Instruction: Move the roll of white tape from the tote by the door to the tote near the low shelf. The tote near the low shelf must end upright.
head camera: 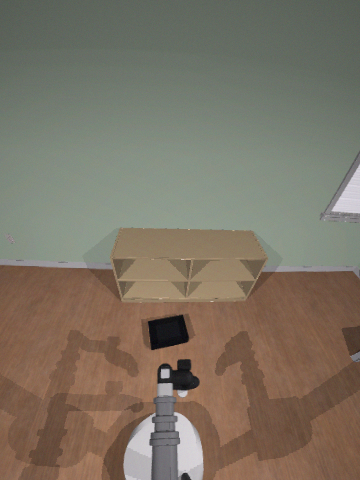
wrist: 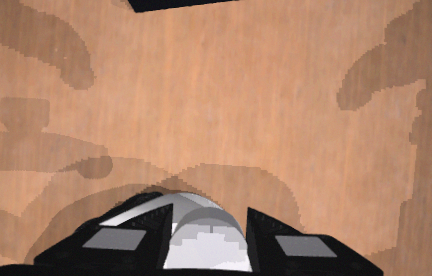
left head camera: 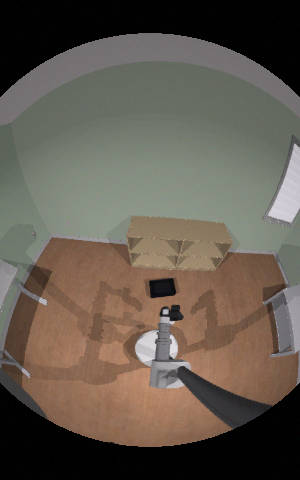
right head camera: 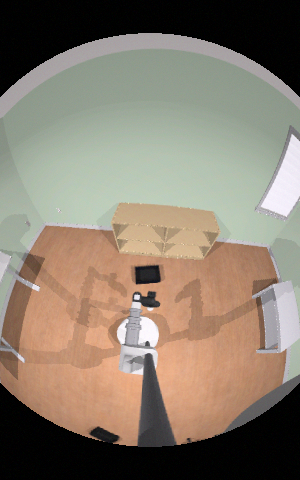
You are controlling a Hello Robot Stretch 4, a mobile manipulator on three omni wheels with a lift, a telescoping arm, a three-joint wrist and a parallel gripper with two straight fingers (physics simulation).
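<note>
My gripper (head camera: 184,381) (left head camera: 173,315) (right head camera: 151,302) (wrist: 209,225) is shut on the roll of white tape (wrist: 207,246), which sits between the two fingers above the floor; a bit of white tape (head camera: 182,393) (right head camera: 150,309) shows under the gripper in the head and right head views. The black tote near the low shelf (head camera: 168,332) (left head camera: 162,288) (right head camera: 147,274) stands upright on the floor, ahead of the gripper; its near edge (wrist: 165,4) shows at the top of the wrist view. A black tote (right head camera: 104,434), seemingly the one by the door, shows at the bottom edge of the right head view.
The low wooden shelf (head camera: 190,244) (left head camera: 180,229) (right head camera: 165,216) stands against the green wall behind the near tote. A white bench (left head camera: 292,312) (right head camera: 289,312) stands at the right. Part of a white table (left head camera: 6,281) shows at the left. Shadows of the robot fall on both sides.
</note>
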